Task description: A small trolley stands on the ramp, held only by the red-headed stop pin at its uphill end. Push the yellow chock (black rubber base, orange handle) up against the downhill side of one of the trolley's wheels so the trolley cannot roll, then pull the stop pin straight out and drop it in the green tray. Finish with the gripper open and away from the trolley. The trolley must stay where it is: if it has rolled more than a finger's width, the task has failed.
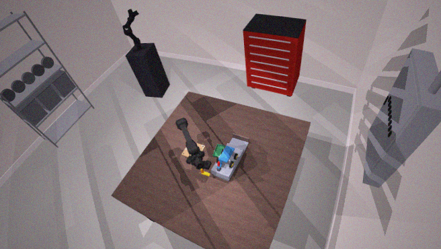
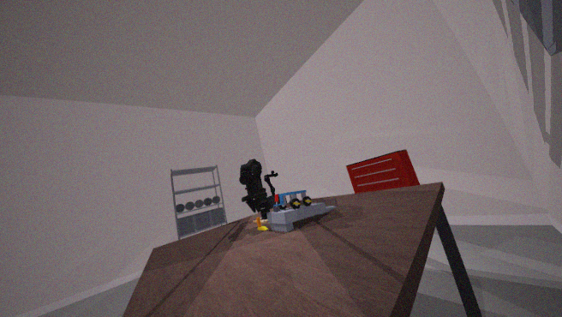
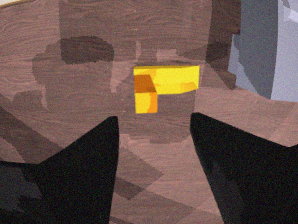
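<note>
Right now the yellow chock is 7 cm below my gripper tip and 2 cm ahead of it. From my gripper tip the other things lie so: grey ramp: 18 cm ahead, 12 cm to the left, 5 cm below; stop pin: 14 cm ahead, 3 cm to the left, 3 cm above; blue trolley: 18 cm ahead, 12 cm to the left, 2 cm above.
</note>
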